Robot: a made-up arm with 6 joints. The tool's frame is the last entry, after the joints. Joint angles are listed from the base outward.
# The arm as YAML. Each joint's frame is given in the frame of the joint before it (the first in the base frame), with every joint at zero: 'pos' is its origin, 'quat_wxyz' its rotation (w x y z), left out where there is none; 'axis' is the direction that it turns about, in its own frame. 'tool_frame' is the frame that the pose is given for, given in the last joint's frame.
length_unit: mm
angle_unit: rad
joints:
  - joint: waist
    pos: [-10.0, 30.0, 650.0]
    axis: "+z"
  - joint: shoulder
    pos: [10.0, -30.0, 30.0]
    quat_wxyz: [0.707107, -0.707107, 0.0, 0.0]
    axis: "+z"
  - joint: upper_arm
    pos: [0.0, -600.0, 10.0]
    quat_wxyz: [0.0, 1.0, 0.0, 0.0]
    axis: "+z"
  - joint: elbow
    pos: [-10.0, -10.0, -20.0]
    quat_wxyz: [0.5, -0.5, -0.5, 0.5]
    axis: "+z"
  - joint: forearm
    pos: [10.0, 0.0, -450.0]
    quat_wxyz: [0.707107, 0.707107, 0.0, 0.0]
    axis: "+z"
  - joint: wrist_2
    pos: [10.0, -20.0, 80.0]
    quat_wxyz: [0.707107, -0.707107, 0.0, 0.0]
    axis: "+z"
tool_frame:
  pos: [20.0, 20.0, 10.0]
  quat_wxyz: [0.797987, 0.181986, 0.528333, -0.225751]
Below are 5 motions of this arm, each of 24 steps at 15 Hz.
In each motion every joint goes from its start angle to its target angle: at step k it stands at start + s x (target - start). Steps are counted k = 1, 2, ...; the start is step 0. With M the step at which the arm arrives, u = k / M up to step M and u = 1 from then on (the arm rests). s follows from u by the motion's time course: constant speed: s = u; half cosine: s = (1 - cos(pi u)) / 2; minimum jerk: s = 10 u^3 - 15 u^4 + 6 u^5.
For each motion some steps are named. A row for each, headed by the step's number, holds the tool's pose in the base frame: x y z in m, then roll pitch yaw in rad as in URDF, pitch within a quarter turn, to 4 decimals.
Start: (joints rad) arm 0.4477 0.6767 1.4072 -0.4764 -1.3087 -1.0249
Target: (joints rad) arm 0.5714 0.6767 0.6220 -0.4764 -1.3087 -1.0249
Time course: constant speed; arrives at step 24
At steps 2, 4, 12, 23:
2: 0.7326 0.3050 1.4111 1.8009 0.6283 0.5451
4: 0.7443 0.3201 1.3843 1.8083 0.6935 0.5600
12: 0.7727 0.3738 1.2680 1.8493 0.9537 0.6315
23: 0.7625 0.4243 1.0964 2.0147 1.3077 0.8403

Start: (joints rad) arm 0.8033 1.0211 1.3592 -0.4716 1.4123 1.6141
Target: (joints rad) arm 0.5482 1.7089 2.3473 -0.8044 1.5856 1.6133
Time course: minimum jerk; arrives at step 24
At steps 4, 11, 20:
4: 0.7085 0.6723 1.1146 1.8178 -1.1894 -1.9936
11: 0.8019 0.6286 1.0100 1.7079 -0.9774 -1.9754
20: 0.8638 0.5073 0.8449 1.6404 -0.6816 -2.0210

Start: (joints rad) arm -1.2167 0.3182 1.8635 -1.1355 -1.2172 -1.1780
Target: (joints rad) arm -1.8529 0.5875 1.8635 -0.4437 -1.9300 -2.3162
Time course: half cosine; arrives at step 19
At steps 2, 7, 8, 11, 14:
2: 0.0423 -0.2742 1.7225 1.9492 -0.2474 -0.5253
7: -0.0102 -0.3542 1.6932 2.1946 0.1081 -0.8304
8: -0.0307 -0.3741 1.6833 2.2668 0.2108 -0.9137
11: -0.1080 -0.4234 1.6485 2.5068 0.5307 -1.1628
14: -0.1875 -0.4469 1.6151 2.7462 0.8033 -1.3604

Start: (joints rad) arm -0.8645 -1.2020 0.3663 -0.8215 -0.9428 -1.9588
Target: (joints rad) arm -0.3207 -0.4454 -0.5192 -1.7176 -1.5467 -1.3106
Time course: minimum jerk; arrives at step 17
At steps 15, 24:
15: 0.1969 -0.0282 1.0908 -2.7344 0.2426 1.3053
24: 0.2003 -0.0262 1.0835 -2.7226 0.2295 1.3216

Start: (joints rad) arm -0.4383 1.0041 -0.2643 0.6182 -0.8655 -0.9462
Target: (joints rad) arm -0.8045 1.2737 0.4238 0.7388 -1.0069 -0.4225
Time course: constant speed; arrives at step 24
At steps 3, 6, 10, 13, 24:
3: 0.6288 -0.3635 0.5596 -0.8567 0.8075 -2.1518
6: 0.6383 -0.4063 0.5535 -0.8463 0.8152 -2.1265
10: 0.6450 -0.4648 0.5467 -0.8332 0.8200 -2.0945
13: 0.6454 -0.5093 0.5424 -0.8250 0.8196 -2.0724
24: 0.6131 -0.6715 0.5327 -0.8158 0.7942 -2.0165

